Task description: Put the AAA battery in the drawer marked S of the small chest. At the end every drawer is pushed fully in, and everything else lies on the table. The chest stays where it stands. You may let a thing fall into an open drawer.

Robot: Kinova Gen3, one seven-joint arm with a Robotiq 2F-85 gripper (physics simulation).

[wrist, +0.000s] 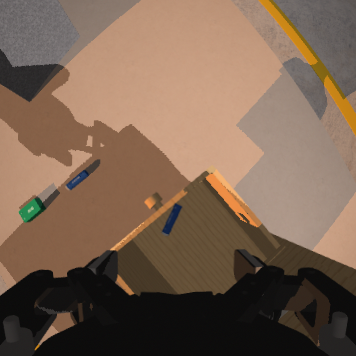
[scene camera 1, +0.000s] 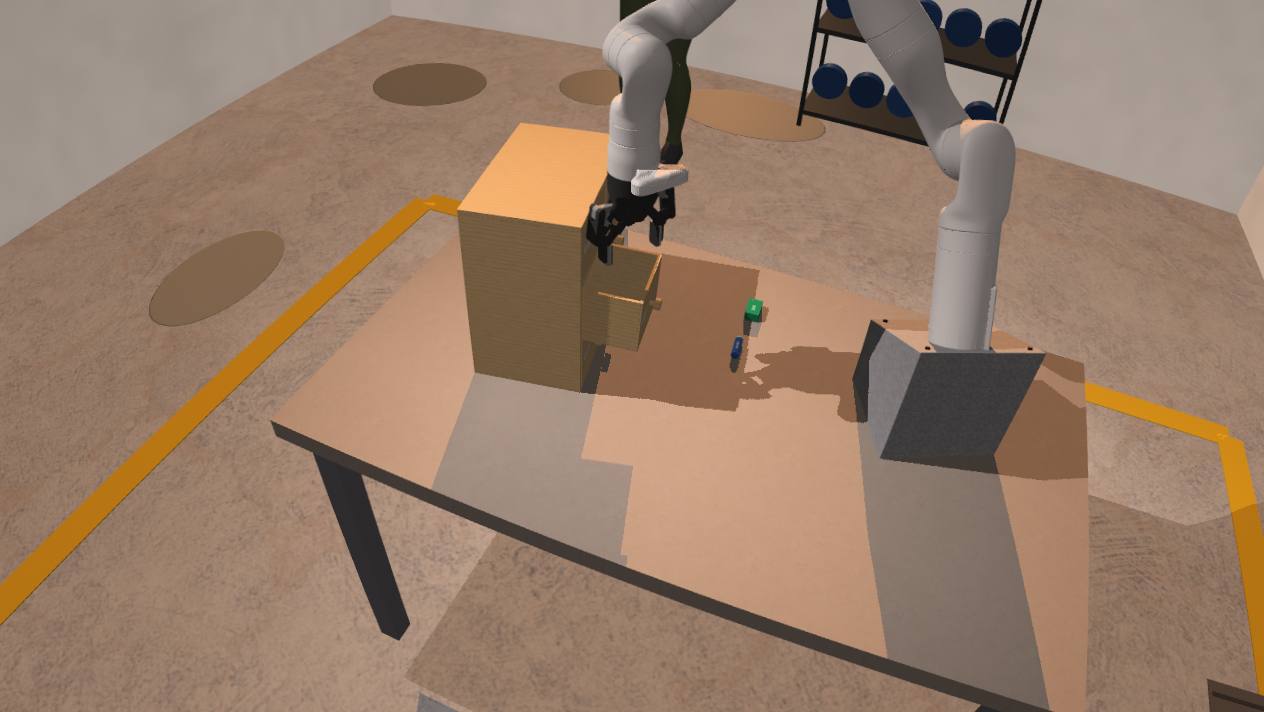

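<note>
The small wooden chest stands on the table with one drawer pulled out; its round knob faces the robot base. The drawer's letter is not readable. A slim blue battery lies on the drawer floor near the front panel; the drawer walls hide it in the scene view. Another blue battery lies on the table in front of the chest. My gripper is open and empty, above the open drawer and close to the chest front.
A green block lies on the table near the second blue battery. The grey robot base stands at the table's right side. The tall chest body rises right beside my gripper, which partly hides the upper chest front.
</note>
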